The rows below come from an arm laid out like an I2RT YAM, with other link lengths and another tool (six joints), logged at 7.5 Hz.
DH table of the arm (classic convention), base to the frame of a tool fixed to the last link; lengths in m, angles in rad. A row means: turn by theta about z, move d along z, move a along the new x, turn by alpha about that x. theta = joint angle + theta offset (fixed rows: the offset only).
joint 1: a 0.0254; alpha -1.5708; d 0.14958; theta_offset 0
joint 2: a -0.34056; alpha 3.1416; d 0; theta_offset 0
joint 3: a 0.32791; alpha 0; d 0; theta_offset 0.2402
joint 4: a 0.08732; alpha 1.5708; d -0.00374; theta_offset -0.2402
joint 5: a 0; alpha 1.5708; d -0.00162; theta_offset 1.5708
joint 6: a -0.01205; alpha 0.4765; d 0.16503; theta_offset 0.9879
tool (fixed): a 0; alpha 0; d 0.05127; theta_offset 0
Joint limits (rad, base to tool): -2.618..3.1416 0..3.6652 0..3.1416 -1.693..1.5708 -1.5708..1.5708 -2.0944..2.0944
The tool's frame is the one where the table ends.
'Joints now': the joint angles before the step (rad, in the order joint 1, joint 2, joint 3, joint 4, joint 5, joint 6). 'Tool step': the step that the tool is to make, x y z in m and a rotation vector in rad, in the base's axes. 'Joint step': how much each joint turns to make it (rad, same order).
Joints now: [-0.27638 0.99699 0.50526 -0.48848 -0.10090 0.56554]
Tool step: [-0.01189 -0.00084 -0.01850 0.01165 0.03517 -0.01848]
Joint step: [-0.00992 0.00496 -0.03625 0.00498 0.00344 0.00801]
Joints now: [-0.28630 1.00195 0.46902 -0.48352 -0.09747 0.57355]
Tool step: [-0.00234 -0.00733 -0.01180 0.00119 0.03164 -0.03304]
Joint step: [-0.01144 0.04196 -0.00382 0.01642 0.01794 0.01449]
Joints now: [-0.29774 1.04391 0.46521 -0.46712 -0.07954 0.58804]
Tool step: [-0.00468 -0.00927 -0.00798 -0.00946 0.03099 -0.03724]
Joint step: [-0.01298 0.02898 0.00037 0.00268 0.02785 0.01221]
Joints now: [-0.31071 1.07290 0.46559 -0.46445 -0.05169 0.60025]
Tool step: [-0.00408 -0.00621 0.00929 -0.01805 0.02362 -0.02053]
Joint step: [-0.00230 -0.00610 0.03434 -0.05722 0.03014 0.00457]
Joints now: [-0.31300 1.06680 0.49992 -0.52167 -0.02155 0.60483]
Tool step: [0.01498 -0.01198 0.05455 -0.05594 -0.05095 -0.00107]
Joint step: [0.00000 -0.03815 0.11865 -0.09118 0.03319 -0.01755]
